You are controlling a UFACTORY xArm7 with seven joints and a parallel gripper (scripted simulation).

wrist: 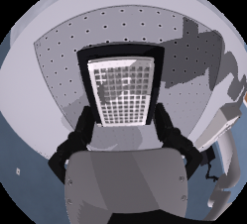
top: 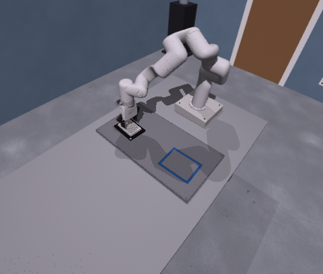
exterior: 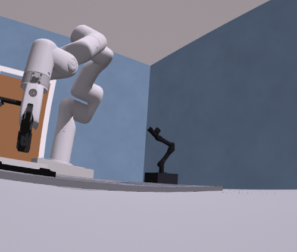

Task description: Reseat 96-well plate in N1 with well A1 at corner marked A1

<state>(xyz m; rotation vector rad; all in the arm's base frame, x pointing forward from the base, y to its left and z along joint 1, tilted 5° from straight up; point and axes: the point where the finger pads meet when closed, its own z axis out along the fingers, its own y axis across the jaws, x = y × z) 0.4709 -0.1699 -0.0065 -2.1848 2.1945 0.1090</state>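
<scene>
Right now the white 96-well plate is 4 cm below my hand. Round my hand: black plate nest N1: 5 cm below.
</scene>
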